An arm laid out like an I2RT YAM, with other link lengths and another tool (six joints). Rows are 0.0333 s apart.
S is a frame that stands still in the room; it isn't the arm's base.
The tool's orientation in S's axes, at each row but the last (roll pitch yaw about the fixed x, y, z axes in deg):
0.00 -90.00 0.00
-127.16 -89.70 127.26
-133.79 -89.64 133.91
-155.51 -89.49 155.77
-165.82 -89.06 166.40
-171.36 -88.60 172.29
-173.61 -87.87 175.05
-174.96 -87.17 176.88
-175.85 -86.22 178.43
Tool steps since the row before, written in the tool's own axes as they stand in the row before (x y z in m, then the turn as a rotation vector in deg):
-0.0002 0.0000 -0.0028 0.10 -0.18 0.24
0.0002 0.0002 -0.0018 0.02 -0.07 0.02
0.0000 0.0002 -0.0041 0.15 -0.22 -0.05
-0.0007 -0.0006 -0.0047 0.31 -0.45 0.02
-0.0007 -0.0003 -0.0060 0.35 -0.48 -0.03
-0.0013 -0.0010 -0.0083 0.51 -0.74 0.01
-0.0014 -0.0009 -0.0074 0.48 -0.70 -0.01
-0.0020 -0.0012 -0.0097 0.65 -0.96 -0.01
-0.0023 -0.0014 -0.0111 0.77 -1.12 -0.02
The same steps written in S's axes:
0.0028 0.0000 -0.0002 -0.24 -0.18 0.10
0.0018 0.0002 0.0002 -0.02 -0.07 0.02
0.0041 0.0002 0.0000 0.05 -0.22 0.15
0.0047 -0.0006 -0.0007 -0.02 -0.45 0.31
0.0060 -0.0002 -0.0006 0.03 -0.48 0.35
0.0083 -0.0009 -0.0011 -0.01 -0.74 0.51
0.0075 -0.0007 -0.0011 0.01 -0.70 0.48
0.0098 -0.0009 -0.0015 0.01 -0.96 0.65
0.0113 -0.0009 -0.0016 0.02 -1.12 0.77

